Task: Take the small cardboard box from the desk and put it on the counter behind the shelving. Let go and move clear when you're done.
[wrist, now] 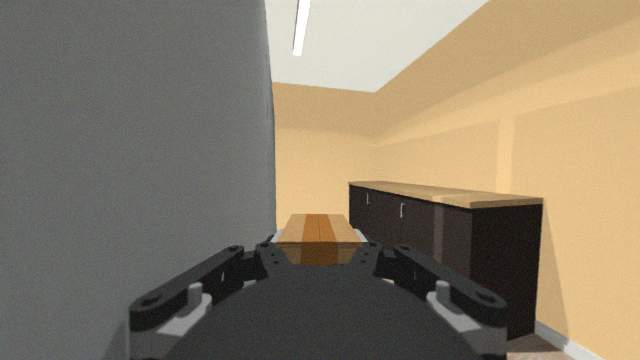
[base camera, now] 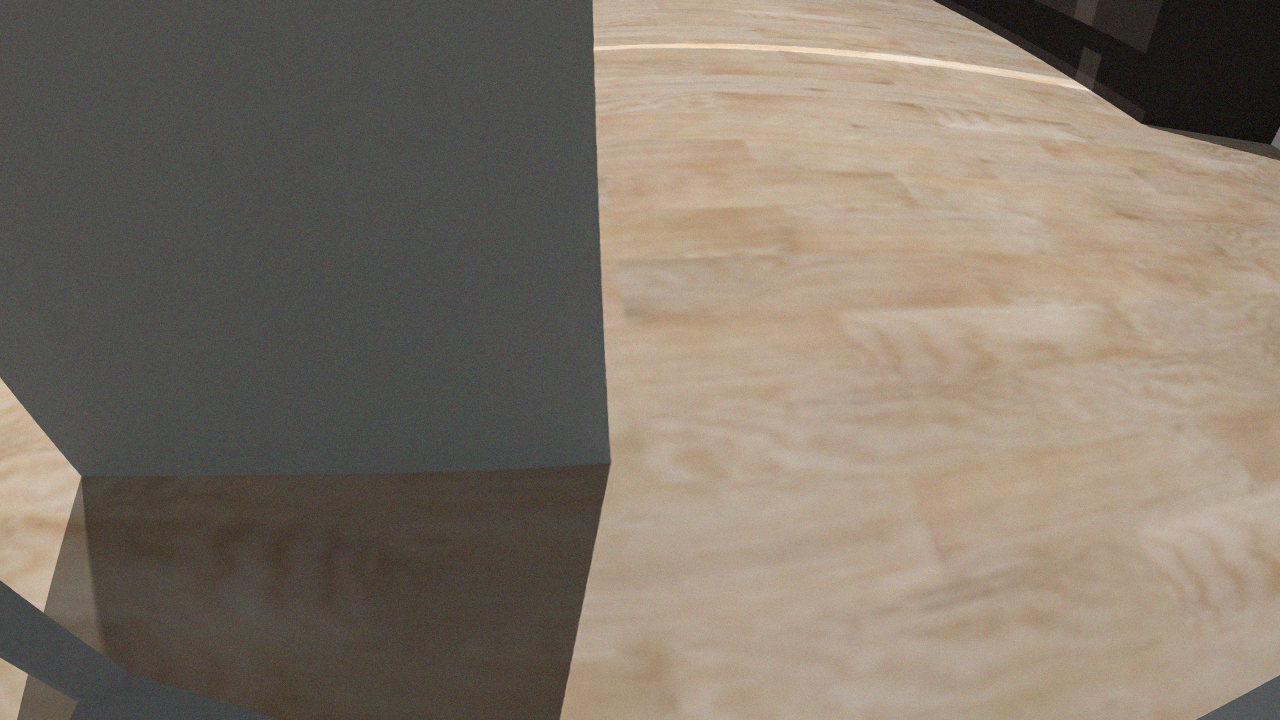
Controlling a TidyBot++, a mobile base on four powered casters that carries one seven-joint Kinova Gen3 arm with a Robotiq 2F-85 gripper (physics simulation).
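Places are measured from the arm's base along level axes (x right, y ahead, z up), in metres.
Pixels of known places: gripper, fingertip midpoint: (wrist: 318, 239).
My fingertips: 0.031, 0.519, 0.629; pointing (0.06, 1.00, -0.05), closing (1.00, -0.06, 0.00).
Observation:
Behind a point stands the place of what it marks, as x, y, z.
The small cardboard box (wrist: 320, 230) @[0.031, 0.497, 0.645], tan with a brown tape stripe, is held between the fingertips in the wrist view. My gripper (wrist: 318, 239) @[0.031, 0.519, 0.629] is shut on it, with one finger on each side. The counter (wrist: 507, 250) @[1.233, 1.321, 0.199] stands ahead and to the right in the wrist view, with dark cabinet doors, small handles and a light wooden top. The dark base of the counter (base camera: 1208, 80) @[1.172, 1.311, -0.271] also shows at the top right of the base view. The box is apart from the counter. The desk does not show in either view.
A large grey upright panel (wrist: 135, 150) @[-0.044, 0.430, 0.701] (base camera: 304, 232) @[-0.186, 0.361, -0.205] fills the left side of both views, very close, and may be the shelving's side. The wooden floor (base camera: 895, 358) @[0.178, 0.495, -0.397] runs to its right. A tan wall (wrist: 590, 165) @[1.558, 1.212, 0.713] stands behind the counter, with a pale skirting board (wrist: 560, 340) @[1.537, 1.258, -0.340].

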